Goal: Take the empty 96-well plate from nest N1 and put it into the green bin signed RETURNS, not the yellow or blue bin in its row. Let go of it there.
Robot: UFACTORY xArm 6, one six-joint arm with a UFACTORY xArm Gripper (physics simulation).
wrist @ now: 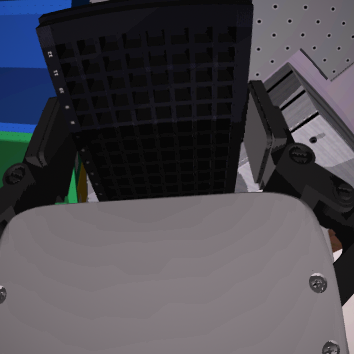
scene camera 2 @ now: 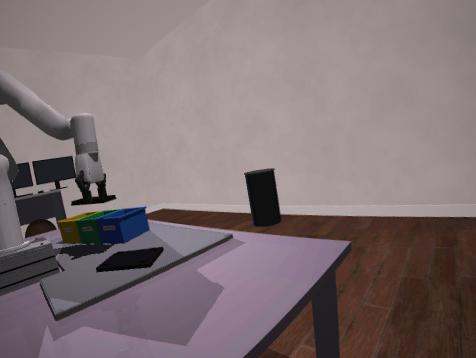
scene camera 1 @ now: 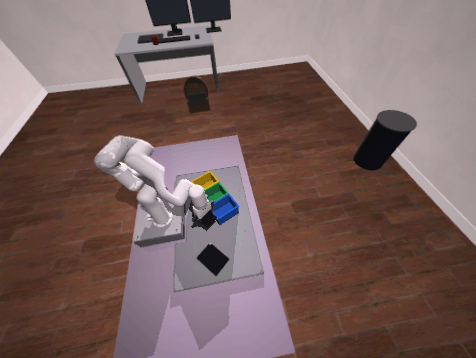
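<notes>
My gripper is shut on the black 96-well plate, one finger at each side. In scene camera 2 the plate hangs roughly level, above the height of the bin rims. In scene camera 1 it appears on the robot's side of the blue bin. The green bin stands between the yellow bin and the blue bin. The signs are too small to read. The visible wells look dark.
A flat black nest lies on the grey board, apart from the bins. The robot's base plate is beside the board. The purple table surrounds both.
</notes>
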